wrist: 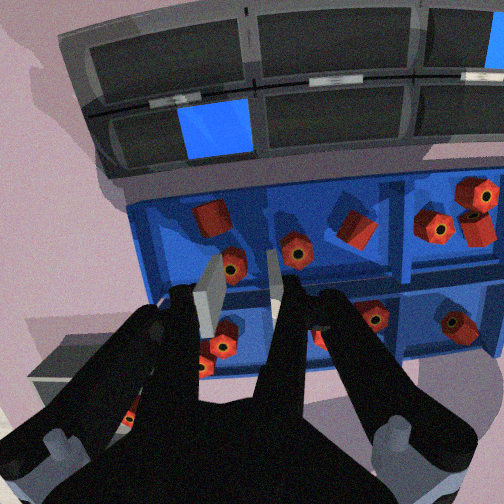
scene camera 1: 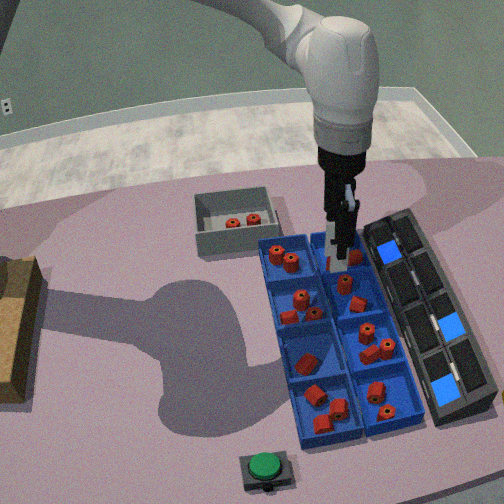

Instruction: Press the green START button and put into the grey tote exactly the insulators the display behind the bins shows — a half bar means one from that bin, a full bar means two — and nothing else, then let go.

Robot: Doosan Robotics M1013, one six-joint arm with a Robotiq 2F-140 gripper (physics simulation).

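Note:
My gripper point(scene camera 1: 339, 257) reaches down into the far bin of the right column of the blue bin rack point(scene camera 1: 340, 330). In the wrist view its fingers point(wrist: 245, 261) are open, with a red insulator point(wrist: 232, 265) standing between the tips, close to the left finger. A second insulator point(wrist: 212, 218) lies in the same bin. The grey tote point(scene camera 1: 236, 220) holds two red insulators point(scene camera 1: 243, 220). The display point(scene camera 1: 427, 315) behind the bins shows three half bars lit blue point(scene camera 1: 389, 251) point(scene camera 1: 451, 326) point(scene camera 1: 445, 390). The green START button point(scene camera 1: 264, 465) sits at the front.
The other blue bins each hold one to three red insulators. A brown box point(scene camera 1: 17, 327) stands at the left edge of the table. The tote sits just left of the far end of the bin rack.

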